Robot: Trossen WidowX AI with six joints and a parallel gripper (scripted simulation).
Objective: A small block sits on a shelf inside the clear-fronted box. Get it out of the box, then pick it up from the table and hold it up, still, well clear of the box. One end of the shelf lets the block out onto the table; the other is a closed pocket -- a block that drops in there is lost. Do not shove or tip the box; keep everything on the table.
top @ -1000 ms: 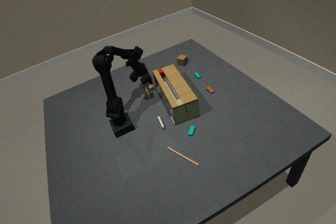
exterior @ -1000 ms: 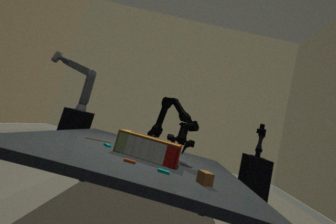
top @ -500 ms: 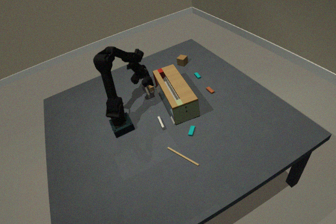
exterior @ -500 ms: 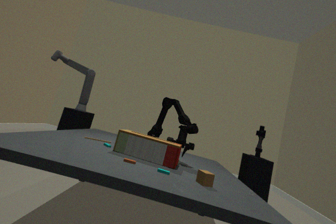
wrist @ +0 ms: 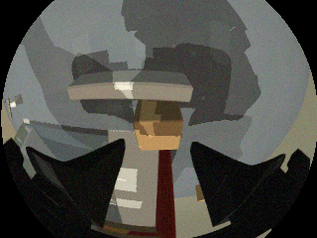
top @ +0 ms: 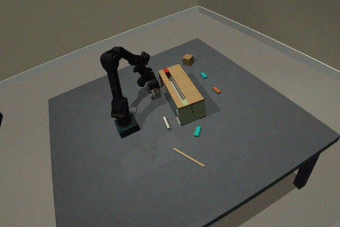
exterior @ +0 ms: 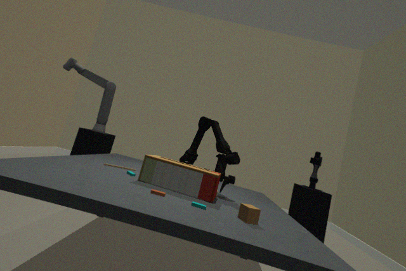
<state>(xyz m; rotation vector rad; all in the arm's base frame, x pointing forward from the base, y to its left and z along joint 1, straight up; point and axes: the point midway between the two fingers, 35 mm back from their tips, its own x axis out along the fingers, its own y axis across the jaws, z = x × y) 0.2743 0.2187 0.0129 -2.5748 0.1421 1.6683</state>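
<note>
The tan block lies 20 mm behind my gripper tip and 10 mm below it. Round my gripper tip: larger tan cube 300 mm ahead, 140 mm to the left; then box 180 mm to the right, 40 mm ahead, 30 mm above; then wooden stick 570 mm to the right, 80 mm behind, 20 mm below.
</note>
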